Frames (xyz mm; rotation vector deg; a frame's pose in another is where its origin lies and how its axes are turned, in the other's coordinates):
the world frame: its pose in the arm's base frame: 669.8 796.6 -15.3 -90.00 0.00 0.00
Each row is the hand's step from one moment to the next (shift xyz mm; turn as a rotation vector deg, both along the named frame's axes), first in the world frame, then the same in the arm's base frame.
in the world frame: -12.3 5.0 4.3 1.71 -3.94 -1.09
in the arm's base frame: -12.3 4.3 -5.0 1.71 -1.09 3.94
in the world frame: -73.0 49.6 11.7 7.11 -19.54 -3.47
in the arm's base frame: -73.0 11.7 -49.6 7.11 -3.47 19.54
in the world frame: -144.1 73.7 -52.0 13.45 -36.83 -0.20
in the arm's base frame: -144.1 -52.0 -73.7 13.45 -0.20 36.83
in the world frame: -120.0 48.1 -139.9 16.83 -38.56 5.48
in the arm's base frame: -120.0 -139.9 -48.1 16.83 5.48 38.56
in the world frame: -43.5 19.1 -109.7 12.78 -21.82 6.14
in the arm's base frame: -43.5 -109.7 -19.1 12.78 6.14 21.82
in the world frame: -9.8 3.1 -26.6 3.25 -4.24 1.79
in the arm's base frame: -9.8 -26.6 -3.1 3.25 1.79 4.24
